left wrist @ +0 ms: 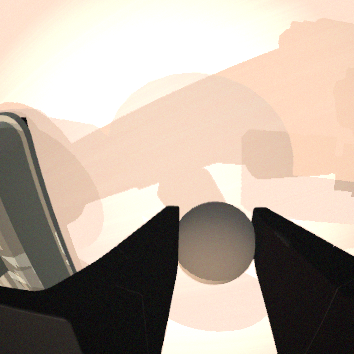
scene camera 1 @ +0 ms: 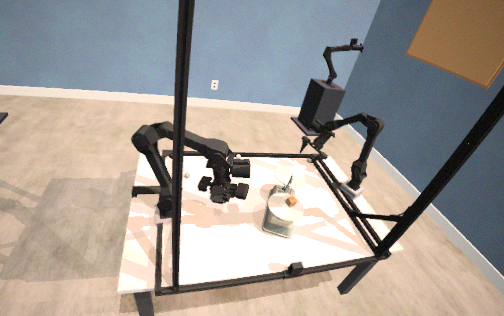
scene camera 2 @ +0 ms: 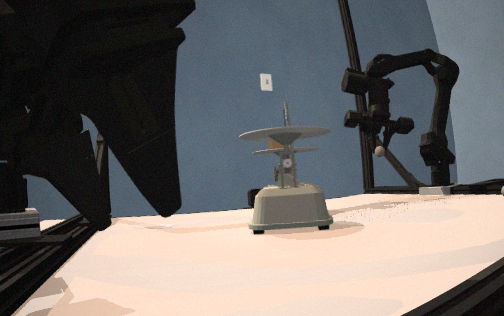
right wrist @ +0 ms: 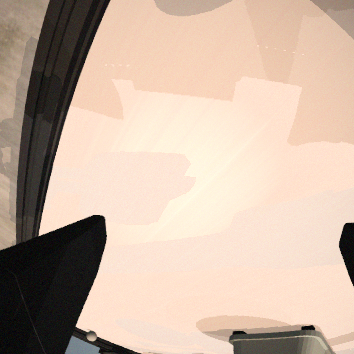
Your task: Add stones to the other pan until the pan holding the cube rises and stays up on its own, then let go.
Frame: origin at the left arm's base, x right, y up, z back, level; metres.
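Where they show: left gripper, fingertip midpoint: point(left wrist: 215, 218) point(scene camera 2: 379, 153); right gripper, fingertip midpoint: point(scene camera 1: 305, 158) point(scene camera 2: 132, 222) point(right wrist: 230, 233); left arm's base, origin of the base link: point(scene camera 1: 167, 212) point(scene camera 2: 441, 185); right arm's base, origin of the base link: point(scene camera 1: 353, 185) point(scene camera 2: 2, 212).
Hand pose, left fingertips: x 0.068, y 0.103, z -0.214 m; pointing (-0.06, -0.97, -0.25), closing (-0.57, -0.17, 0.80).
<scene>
Each offset is from my left fingertips to the centre of the thing. Level surfaces: height alone.
A scale @(dx +0.010, dy -0.008, dz -0.282 m) point(scene camera 1: 278, 225) point(scene camera 2: 291, 207) with two pans stands on the table. An orange cube @(dx +0.083, dy +0.034, dz -0.252 m) point(scene camera 1: 291, 201) point(scene camera 2: 274, 144) sits on its near pan @(dx +0.090, dy +0.019, dz -0.230 m) point(scene camera 1: 279, 211) in scene camera 1; its far pan @(dx -0.069, dy +0.031, dz -0.333 m) point(scene camera 1: 290, 176) shows no stone. Whether the pans differ in height is hard to tell. My left gripper point(scene camera 2: 380, 149) point(left wrist: 215, 218) is shut on a round stone @(dx -0.006, dy +0.005, dz -0.003 m) point(scene camera 2: 379, 151) point(left wrist: 216, 245), held above the table beside the scale; its fingers are hidden in scene camera 1. My right gripper point(scene camera 1: 311, 150) point(scene camera 2: 135, 219) point(right wrist: 230, 233) is open and empty, past the scale's far pan.
A loose stone @(dx -0.295, dy -0.111, dz +0.097 m) point(scene camera 1: 187, 175) lies beyond my left hand. Another small stone @(dx -0.422, dy -0.111, dz -0.219 m) point(scene camera 1: 238, 156) is by the far frame bar, and a stone point(right wrist: 91, 336) shows low in the right wrist view. A dark upright post point(scene camera 1: 181, 125) and side rails point(scene camera 1: 345, 200) border the white table @(dy -0.125 m) point(scene camera 1: 225, 260).
</scene>
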